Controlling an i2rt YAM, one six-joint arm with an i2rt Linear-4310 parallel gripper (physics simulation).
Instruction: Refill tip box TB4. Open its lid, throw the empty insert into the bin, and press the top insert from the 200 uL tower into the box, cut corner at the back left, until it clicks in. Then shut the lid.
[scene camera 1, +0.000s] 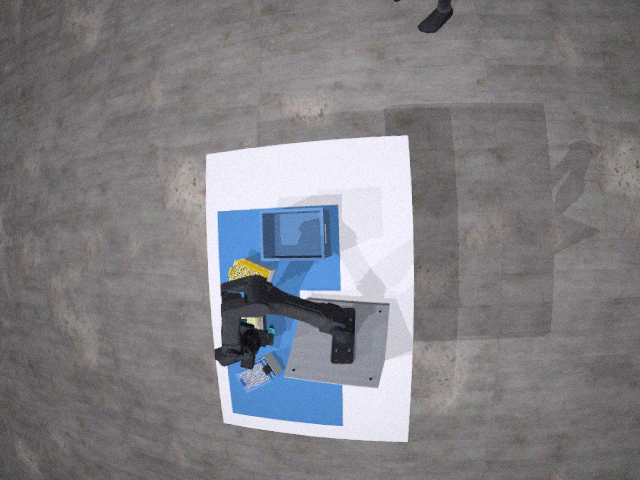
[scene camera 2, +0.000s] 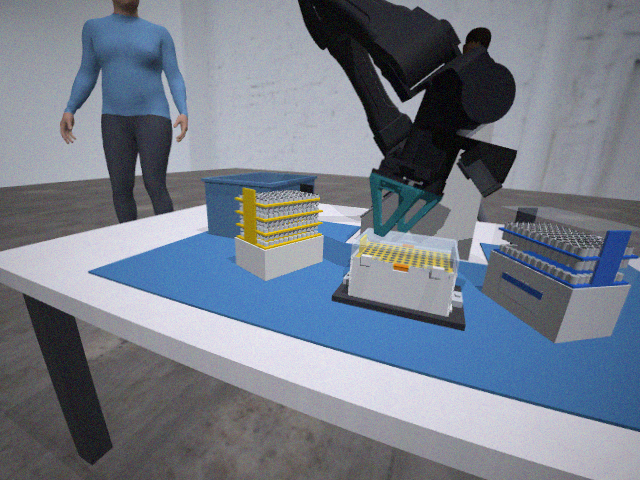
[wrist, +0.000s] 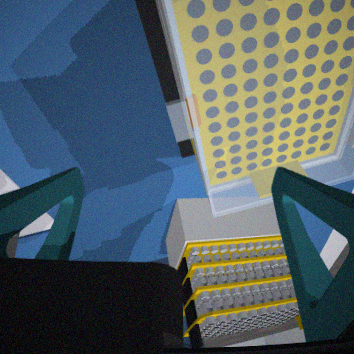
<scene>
gripper: open, touches a clear lid (scene camera 2: 420, 251)
</scene>
